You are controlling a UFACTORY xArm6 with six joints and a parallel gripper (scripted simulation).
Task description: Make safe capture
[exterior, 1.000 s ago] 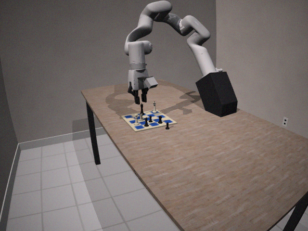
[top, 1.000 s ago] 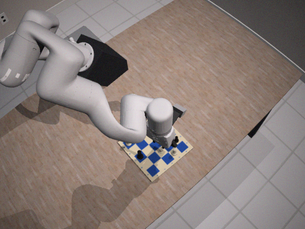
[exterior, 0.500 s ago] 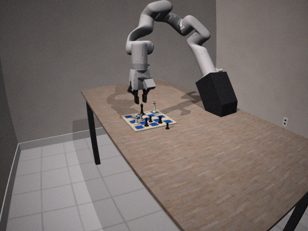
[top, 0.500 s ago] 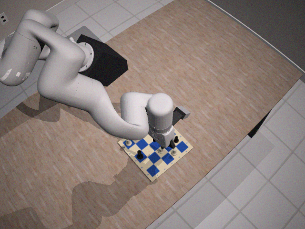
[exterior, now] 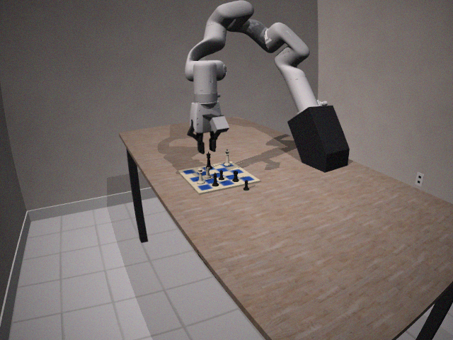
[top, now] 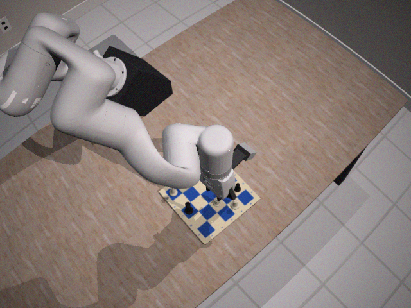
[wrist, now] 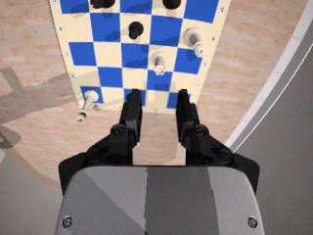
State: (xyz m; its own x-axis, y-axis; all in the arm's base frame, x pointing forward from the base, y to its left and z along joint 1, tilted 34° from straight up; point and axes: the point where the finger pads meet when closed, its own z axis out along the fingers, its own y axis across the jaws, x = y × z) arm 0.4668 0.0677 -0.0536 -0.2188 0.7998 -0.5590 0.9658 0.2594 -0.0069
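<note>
Now: hand 3 cm past the blue-and-cream chessboard and 11 cm above it. Round my hand: tall white piece 10 cm behind, 9 cm to the right, 8 cm below; then tall black piece 3 cm behind, 8 cm to the right, 8 cm below.
</note>
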